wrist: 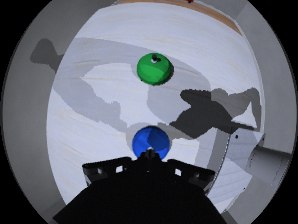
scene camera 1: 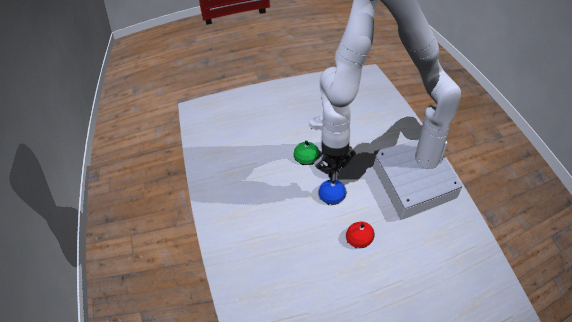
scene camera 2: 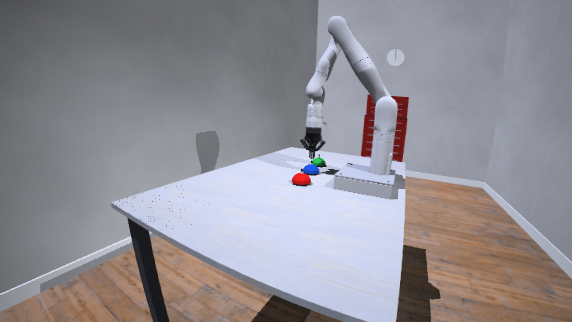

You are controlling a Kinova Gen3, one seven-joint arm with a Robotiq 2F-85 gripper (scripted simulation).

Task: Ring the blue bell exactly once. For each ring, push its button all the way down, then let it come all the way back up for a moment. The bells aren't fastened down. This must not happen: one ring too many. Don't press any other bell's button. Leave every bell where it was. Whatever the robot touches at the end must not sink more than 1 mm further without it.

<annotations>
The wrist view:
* my gripper: 150, 155
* blue bell: 153, 138
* green bell: 157, 71
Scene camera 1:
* my gripper: 333, 178
</annotations>
